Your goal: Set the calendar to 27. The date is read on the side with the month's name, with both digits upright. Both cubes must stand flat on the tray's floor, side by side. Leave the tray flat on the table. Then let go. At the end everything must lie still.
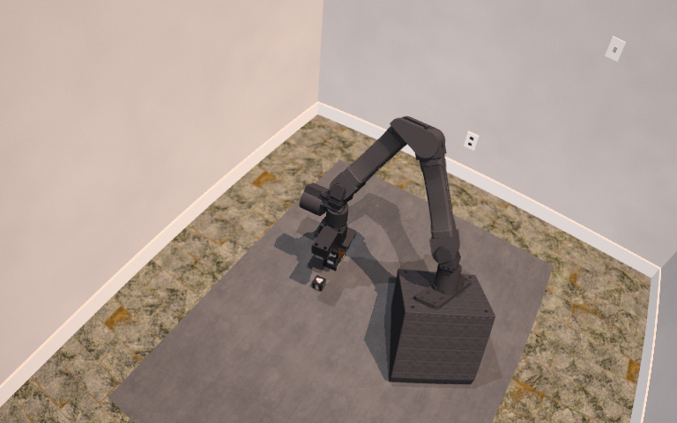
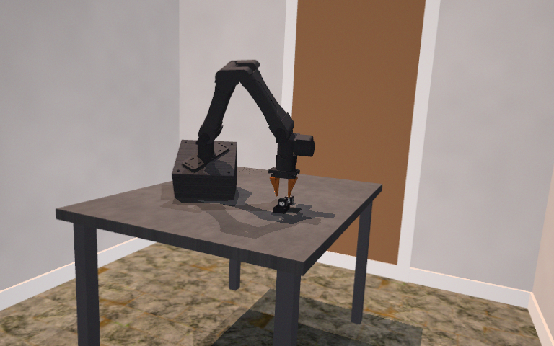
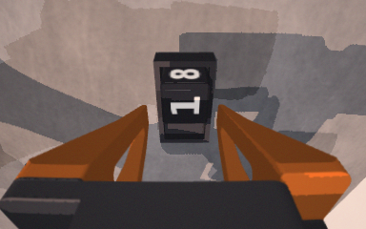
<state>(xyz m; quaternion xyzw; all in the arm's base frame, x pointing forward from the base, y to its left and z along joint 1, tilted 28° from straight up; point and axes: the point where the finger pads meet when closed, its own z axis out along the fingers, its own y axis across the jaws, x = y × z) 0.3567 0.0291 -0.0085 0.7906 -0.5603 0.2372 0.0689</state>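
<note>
The black digit cube lies 30 mm below my hand. From my hand the other things lie so: black tray: 20 mm to the right, 50 mm below; black cube: 20 mm behind, 90 mm to the left, 40 mm below.
</note>
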